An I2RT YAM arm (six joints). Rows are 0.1 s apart.
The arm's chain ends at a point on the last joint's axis. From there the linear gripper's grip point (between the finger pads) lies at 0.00 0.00 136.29 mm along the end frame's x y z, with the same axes.
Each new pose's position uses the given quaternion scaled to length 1; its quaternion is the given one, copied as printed.
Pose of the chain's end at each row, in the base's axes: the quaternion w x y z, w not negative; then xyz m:
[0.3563 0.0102 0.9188 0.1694 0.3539 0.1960 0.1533]
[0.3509 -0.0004 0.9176 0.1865 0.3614 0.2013 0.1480]
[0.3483 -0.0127 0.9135 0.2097 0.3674 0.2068 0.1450]
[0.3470 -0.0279 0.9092 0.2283 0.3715 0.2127 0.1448]
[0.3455 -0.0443 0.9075 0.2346 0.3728 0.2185 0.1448]
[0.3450 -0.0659 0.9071 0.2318 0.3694 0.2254 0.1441]
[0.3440 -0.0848 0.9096 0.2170 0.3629 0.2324 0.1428]
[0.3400 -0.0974 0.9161 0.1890 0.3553 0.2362 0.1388]
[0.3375 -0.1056 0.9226 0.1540 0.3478 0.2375 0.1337]
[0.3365 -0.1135 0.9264 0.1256 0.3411 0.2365 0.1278]
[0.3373 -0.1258 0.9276 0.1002 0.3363 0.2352 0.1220]
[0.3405 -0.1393 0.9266 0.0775 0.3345 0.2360 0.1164]
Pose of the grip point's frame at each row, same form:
[0.3563 0.0102 0.9188 0.1694 0.4436 0.2374 0.0594]
[0.3509 -0.0004 0.9176 0.1865 0.4492 0.2480 0.0548]
[0.3483 -0.0127 0.9135 0.2097 0.4534 0.2602 0.0538]
[0.3470 -0.0279 0.9092 0.2283 0.4558 0.2719 0.0555]
[0.3455 -0.0443 0.9075 0.2346 0.4554 0.2807 0.0561]
[0.3450 -0.0659 0.9071 0.2318 0.4505 0.2889 0.0549]
[0.3440 -0.0848 0.9096 0.2170 0.4432 0.2942 0.0516]
[0.3400 -0.0974 0.9161 0.1890 0.4352 0.2924 0.0438]
[0.3375 -0.1056 0.9226 0.1540 0.4282 0.2859 0.0349]
[0.3365 -0.1135 0.9264 0.1256 0.4222 0.2786 0.0267]
[0.3373 -0.1258 0.9276 0.1002 0.4181 0.2721 0.0195]
[0.3405 -0.1393 0.9266 0.0775 0.4176 0.2685 0.0134]

